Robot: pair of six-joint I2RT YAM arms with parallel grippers.
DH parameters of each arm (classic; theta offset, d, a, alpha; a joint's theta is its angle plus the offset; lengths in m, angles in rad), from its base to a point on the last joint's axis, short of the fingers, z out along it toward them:
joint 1: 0 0.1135 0.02 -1.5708
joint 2: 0 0 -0.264 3.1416
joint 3: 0.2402 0 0.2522 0
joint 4: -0.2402 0 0.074 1.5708
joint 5: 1.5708 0 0 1.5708
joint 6: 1.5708 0.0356 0 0
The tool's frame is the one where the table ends.
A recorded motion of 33 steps. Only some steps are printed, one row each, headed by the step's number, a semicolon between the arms.
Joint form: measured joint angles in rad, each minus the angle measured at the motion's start. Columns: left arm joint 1, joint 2, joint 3, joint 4, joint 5, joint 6; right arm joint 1, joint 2, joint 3, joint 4, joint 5, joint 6.
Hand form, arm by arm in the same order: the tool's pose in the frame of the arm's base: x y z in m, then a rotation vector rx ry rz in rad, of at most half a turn. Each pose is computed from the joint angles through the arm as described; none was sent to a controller.
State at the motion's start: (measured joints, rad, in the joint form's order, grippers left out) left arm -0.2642 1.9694 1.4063 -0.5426 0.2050 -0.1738; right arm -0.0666 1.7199 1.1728 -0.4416 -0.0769 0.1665
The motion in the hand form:
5: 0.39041 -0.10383 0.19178 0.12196 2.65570 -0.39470; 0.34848 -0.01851 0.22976 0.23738 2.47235 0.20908
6: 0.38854 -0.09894 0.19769 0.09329 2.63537 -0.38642; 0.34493 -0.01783 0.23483 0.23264 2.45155 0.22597
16: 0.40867 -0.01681 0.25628 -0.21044 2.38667 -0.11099; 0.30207 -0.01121 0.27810 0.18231 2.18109 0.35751
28: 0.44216 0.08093 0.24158 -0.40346 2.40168 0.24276; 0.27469 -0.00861 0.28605 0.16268 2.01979 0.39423
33: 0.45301 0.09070 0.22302 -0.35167 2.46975 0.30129; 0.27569 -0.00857 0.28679 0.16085 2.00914 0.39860
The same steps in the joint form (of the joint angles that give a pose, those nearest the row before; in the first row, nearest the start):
5: 0.0206 -0.0511 -0.0294 0.0229 -0.0187 -0.0267; 0.0000 -0.0835 -0.0198 0.0126 -0.0561 0.0038
6: 0.0305 -0.0748 -0.0416 0.0324 -0.0279 -0.0374; 0.0000 -0.1068 -0.0298 0.0202 -0.0687 0.0076
16: 0.2224 -0.1522 0.0397 0.0916 -0.2129 -0.0408; 0.0011 -0.3658 -0.1801 0.1865 -0.1663 0.0610
28: 0.4314 0.0248 0.2308 0.0321 -0.3799 0.0725; 0.0012 -0.5116 -0.3124 0.3391 -0.1896 0.0965
33: 0.4471 0.1011 0.2834 0.0004 -0.3971 0.1385; 0.0012 -0.5093 -0.3124 0.3525 -0.1926 0.0996

